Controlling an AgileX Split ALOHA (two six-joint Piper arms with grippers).
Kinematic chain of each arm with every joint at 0, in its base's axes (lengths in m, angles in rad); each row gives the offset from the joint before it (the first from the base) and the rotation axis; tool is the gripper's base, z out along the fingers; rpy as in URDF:
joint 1: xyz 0 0 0.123 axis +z
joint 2: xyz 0 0 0 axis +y
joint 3: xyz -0.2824 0 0.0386 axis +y
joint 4: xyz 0.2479 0 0.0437 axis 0.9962 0 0.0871
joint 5: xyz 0 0 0 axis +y
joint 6: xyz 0.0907 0 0.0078 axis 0.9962 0 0.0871
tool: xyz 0 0 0 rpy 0 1.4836 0
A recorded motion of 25 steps. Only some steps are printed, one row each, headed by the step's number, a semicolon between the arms.
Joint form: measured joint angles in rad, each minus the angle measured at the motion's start. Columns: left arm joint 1, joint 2, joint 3, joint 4, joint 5, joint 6; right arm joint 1, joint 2, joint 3, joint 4, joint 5, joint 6.
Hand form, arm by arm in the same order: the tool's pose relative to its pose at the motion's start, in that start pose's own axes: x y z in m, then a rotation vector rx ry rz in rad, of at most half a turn. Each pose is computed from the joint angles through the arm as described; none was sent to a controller.
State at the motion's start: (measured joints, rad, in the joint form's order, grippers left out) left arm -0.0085 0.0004 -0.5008 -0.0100 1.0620 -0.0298; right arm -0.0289 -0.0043 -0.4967 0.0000 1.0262 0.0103
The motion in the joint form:
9: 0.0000 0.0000 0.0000 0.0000 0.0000 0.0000; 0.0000 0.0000 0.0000 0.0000 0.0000 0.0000
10: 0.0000 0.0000 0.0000 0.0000 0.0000 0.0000; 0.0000 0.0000 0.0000 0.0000 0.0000 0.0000
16: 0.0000 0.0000 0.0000 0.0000 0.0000 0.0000; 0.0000 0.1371 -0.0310 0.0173 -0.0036 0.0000
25: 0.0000 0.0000 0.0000 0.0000 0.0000 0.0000; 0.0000 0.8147 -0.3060 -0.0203 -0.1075 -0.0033
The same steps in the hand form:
9: 0.0000 0.0000 0.0000 0.0000 0.0000 0.0000; 0.0000 0.0000 0.0000 0.0000 0.0000 0.0000
10: 0.0000 0.0000 0.0000 0.0000 0.0000 0.0000; 0.0000 0.0000 0.0000 0.0000 0.0000 0.0000
16: 0.0000 0.0000 0.0000 0.0000 0.0000 0.0000; -0.0156 0.0015 0.0136 -0.0132 0.1026 0.0098
25: 0.0000 0.0000 0.0000 0.0000 0.0000 0.0000; -0.1064 -0.0004 0.1114 0.0169 0.4011 -0.0186

